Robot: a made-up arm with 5 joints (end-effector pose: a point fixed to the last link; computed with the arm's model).
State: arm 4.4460 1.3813 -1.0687 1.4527 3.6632
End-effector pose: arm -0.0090 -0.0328 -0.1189 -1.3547 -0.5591 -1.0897
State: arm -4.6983 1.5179 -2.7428 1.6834 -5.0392
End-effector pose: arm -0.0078 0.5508 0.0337 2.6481 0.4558 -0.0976
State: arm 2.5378 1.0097 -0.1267 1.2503 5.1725
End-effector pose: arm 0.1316 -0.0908 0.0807 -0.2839 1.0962 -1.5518
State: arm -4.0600 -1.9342 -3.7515 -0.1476 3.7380
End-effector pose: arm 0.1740 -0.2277 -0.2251 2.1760 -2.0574 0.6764
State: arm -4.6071 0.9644 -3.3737 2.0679 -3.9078
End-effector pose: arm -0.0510 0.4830 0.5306 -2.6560 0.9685 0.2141
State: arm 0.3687 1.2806 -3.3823 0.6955 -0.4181
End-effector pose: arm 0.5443 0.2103 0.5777 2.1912 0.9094 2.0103
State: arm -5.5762 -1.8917 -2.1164 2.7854 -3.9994
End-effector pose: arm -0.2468 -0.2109 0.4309 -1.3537 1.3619 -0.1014
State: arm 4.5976 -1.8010 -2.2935 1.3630 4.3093
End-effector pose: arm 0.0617 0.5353 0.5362 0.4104 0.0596 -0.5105
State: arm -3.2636 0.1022 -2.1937 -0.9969 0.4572
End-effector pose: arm -0.1909 0.0234 0.8135 -0.0153 -0.0512 0.3351
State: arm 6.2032 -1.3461 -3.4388 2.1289 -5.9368
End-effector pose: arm -0.5182 0.0415 0.4235 -0.6831 0.1479 -2.7970
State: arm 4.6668 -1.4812 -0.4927 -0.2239 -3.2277
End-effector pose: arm -0.0043 -0.0938 0.6633 0.7338 0.7642 -1.5613
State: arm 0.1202 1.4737 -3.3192 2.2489 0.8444
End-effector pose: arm 0.5222 0.0631 0.2309 2.7196 -1.0302 -0.5268
